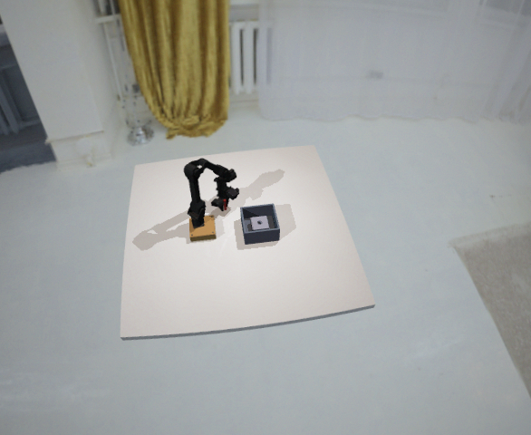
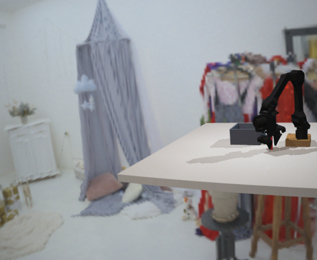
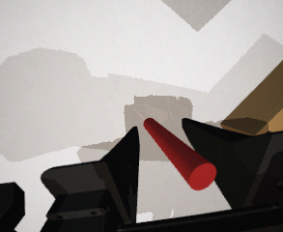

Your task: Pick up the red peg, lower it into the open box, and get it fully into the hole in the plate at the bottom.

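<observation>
Now: the plate 15 cm ahead of my gripper tip, 20 cm to the right of it and 3 cm above it. From my gripper tip the other things lie so: red peg 1 cm ahead, 3 cm above; dark grey box 15 cm ahead, 20 cm to the right, 2 cm above.
</observation>
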